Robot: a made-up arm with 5 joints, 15 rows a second.
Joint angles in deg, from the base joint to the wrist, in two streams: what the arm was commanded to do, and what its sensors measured. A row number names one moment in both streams.
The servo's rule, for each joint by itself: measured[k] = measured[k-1] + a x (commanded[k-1-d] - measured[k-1]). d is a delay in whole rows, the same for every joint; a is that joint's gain. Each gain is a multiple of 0.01, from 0.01 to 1. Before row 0 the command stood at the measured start. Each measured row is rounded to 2 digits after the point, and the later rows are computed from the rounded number. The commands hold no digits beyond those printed.
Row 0, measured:
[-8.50 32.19 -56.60 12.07 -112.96]
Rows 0 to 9, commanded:
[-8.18 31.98 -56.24 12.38 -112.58]
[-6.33 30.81 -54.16 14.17 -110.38]
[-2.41 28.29 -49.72 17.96 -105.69]
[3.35 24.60 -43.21 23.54 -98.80]
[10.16 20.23 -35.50 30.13 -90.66]
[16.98 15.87 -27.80 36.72 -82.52]
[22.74 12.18 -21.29 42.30 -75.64]
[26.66 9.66 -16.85 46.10 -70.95]
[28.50 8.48 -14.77 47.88 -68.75]
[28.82 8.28 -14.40 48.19 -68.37]
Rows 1 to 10, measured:
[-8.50 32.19 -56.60 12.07 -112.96]
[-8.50 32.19 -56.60 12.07 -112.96]
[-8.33 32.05 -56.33 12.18 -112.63]
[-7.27 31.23 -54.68 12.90 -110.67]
[-4.69 29.29 -50.91 14.72 -106.34]
[-0.43 26.19 -45.06 17.90 -99.78]
[5.18 22.26 -37.79 22.30 -91.85]
[11.43 18.04 -30.20 27.49 -83.73]
[17.42 14.17 -23.43 32.82 -76.69]
[22.32 11.19 -18.43 37.60 -71.70]
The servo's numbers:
d 2
a 0.53 0.66 0.76 0.36 0.87

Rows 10 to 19, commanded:
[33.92 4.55 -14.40 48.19 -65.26]
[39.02 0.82 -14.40 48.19 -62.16]
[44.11 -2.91 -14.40 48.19 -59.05]
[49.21 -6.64 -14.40 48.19 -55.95]
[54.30 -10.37 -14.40 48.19 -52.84]
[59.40 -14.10 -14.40 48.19 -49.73]
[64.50 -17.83 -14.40 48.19 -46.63]
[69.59 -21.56 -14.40 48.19 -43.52]
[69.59 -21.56 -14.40 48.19 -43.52]
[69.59 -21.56 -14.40 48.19 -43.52]
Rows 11 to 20, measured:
[25.60 9.40 -15.65 41.30 -69.13]
[27.31 8.66 -14.70 43.78 -68.47]
[30.81 5.95 -14.47 45.37 -65.68]
[35.16 2.56 -14.42 46.39 -62.62]
[39.90 -1.05 -14.40 47.04 -59.51]
[44.83 -4.74 -14.40 47.45 -56.41]
[49.85 -8.46 -14.40 47.72 -53.30]
[54.91 -12.18 -14.40 47.89 -50.19]
[59.99 -15.91 -14.40 48.00 -47.09]
[65.08 -19.64 -14.40 48.07 -43.98]

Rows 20 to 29, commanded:
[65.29 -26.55 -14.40 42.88 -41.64]
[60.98 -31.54 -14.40 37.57 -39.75]
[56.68 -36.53 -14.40 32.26 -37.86]
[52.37 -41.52 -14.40 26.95 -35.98]
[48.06 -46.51 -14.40 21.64 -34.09]
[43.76 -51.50 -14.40 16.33 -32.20]
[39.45 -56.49 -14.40 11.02 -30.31]
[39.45 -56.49 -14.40 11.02 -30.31]
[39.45 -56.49 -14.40 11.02 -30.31]
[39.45 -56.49 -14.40 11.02 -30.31]
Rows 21 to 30, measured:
[67.47 -20.91 -14.40 48.11 -43.58]
[68.59 -21.34 -14.40 48.14 -43.53]
[66.84 -24.78 -14.40 46.25 -41.89]
[63.73 -29.24 -14.40 43.13 -40.03]
[59.99 -34.05 -14.40 39.22 -38.14]
[55.95 -38.98 -14.40 34.80 -36.26]
[51.77 -43.95 -14.40 30.06 -34.37]
[47.52 -48.93 -14.40 25.12 -32.48]
[43.24 -53.92 -14.40 20.04 -30.59]
[41.23 -55.62 -14.40 16.79 -30.35]

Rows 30 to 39, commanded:
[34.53 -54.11 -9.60 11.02 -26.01]
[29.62 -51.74 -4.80 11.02 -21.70]
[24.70 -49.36 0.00 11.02 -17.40]
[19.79 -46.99 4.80 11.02 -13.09]
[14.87 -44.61 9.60 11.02 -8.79]
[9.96 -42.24 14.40 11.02 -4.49]
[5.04 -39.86 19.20 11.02 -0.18]
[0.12 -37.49 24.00 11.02 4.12]
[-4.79 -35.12 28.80 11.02 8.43]
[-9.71 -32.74 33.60 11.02 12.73]
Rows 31 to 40, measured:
[40.29 -56.19 -14.40 14.71 -30.32]
[39.84 -56.39 -14.40 13.38 -30.31]
[37.03 -54.89 -10.75 12.53 -26.57]
[33.10 -52.81 -6.23 11.99 -22.33]
[28.65 -50.53 -1.50 11.64 -18.04]
[23.95 -48.19 3.29 11.42 -13.73]
[19.14 -45.83 8.09 11.28 -9.43]
[14.27 -43.46 12.89 11.19 -5.13]
[9.38 -41.08 17.69 11.13 -0.82]
[4.47 -38.71 22.49 11.09 3.48]

